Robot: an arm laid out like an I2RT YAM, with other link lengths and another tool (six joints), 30 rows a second.
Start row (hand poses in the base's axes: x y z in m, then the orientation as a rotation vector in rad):
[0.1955 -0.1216 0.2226 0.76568 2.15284 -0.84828]
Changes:
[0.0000 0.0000 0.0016 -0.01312 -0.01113 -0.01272]
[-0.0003 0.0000 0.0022 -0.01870 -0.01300 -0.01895]
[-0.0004 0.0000 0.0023 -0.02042 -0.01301 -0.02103]
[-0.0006 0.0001 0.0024 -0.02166 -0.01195 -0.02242]
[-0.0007 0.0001 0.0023 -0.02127 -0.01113 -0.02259]
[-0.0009 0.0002 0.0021 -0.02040 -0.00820 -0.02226]
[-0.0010 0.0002 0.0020 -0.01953 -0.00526 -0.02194]
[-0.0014 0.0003 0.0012 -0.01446 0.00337 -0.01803]
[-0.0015 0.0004 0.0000 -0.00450 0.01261 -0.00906]
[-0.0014 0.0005 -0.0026 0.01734 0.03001 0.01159]
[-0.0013 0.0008 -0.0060 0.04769 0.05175 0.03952]
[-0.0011 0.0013 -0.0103 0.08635 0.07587 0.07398]
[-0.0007 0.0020 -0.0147 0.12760 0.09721 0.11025]
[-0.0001 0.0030 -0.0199 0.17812 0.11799 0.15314]
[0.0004 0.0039 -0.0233 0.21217 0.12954 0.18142]
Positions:
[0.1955 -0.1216 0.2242 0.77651 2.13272 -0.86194]
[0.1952 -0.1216 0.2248 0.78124 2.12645 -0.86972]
[0.1951 -0.1216 0.2249 0.78273 2.12498 -0.87251]
[0.1949 -0.1215 0.2250 0.78340 2.12487 -0.87507]
[0.1948 -0.1215 0.2249 0.78357 2.12578 -0.87522]
[0.1946 -0.1214 0.2247 0.78286 2.12893 -0.87581]
[0.1945 -0.1214 0.2246 0.78215 2.13208 -0.87641]
[0.1941 -0.1213 0.2238 0.77797 2.14348 -0.87409]
[0.1940 -0.1212 0.2226 0.77030 2.15936 -0.86451]
[0.1941 -0.1211 0.2200 0.75290 2.19165 -0.84112]
[0.1942 -0.1208 0.2166 0.72981 2.23371 -0.80709]
[0.1944 -0.1203 0.2123 0.70198 2.28302 -0.76147]
[0.1948 -0.1196 0.2079 0.67339 2.33051 -0.70968]
[0.1954 -0.1186 0.2027 0.64082 2.38203 -0.64299]
[0.1959 -0.1177 0.1993 0.61986 2.41342 -0.59641]

